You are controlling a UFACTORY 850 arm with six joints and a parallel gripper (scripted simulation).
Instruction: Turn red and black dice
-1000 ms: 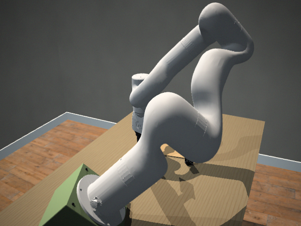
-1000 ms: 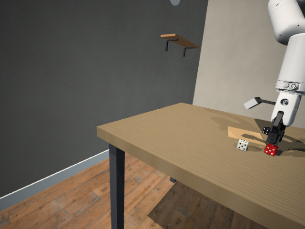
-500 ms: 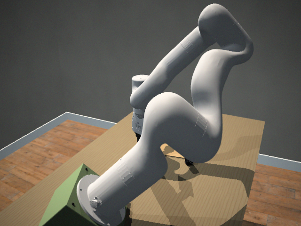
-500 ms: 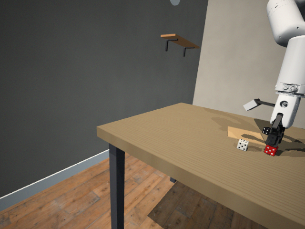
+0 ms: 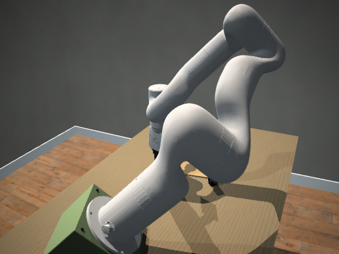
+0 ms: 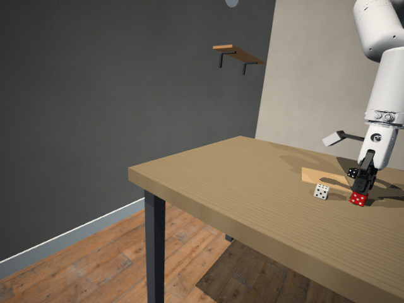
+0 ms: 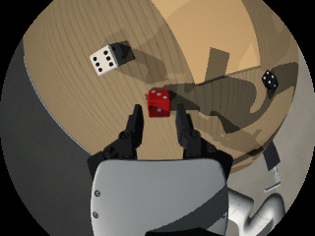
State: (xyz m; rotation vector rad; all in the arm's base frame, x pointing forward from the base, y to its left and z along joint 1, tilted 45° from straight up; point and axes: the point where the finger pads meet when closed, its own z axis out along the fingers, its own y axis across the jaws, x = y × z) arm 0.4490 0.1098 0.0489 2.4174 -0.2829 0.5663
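Right now my hand is 40 mm above the red die. From my hand the other things lie so: tan mat (80 mm ahead, 120 mm to the right, 50 mm below); black die (20 mm behind, 230 mm to the right, 40 mm below); white die (90 mm ahead, 30 mm to the left, 40 mm below).
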